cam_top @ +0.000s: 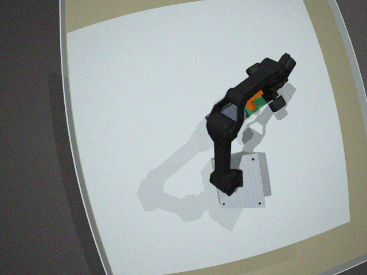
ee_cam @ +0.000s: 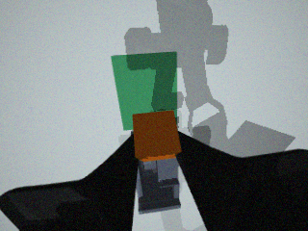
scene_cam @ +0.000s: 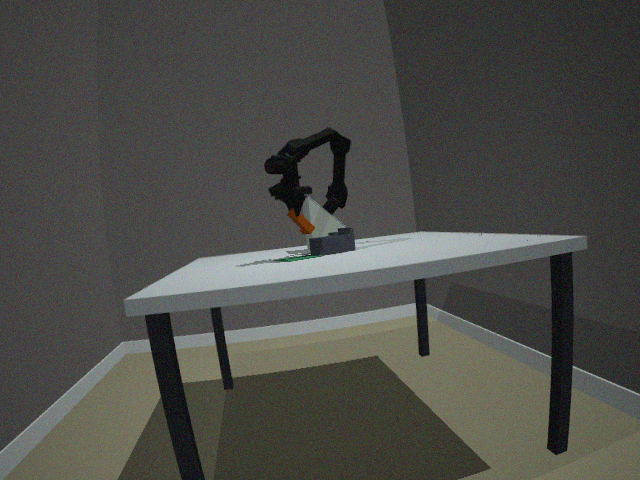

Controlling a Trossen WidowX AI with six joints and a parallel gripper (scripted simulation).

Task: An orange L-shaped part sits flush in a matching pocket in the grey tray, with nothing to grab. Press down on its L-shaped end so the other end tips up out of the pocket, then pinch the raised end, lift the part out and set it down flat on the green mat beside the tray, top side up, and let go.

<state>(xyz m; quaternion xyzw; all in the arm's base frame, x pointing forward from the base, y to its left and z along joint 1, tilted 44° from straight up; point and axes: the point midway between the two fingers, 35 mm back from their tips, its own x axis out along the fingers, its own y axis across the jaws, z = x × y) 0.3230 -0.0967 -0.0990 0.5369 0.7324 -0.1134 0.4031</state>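
Right now the green mat is 10 mm to the right of my gripper tip and 170 mm below it. Also, from my gripper tip: orange L-shaped part: 30 mm behind, 20 mm to the left, 30 mm below.
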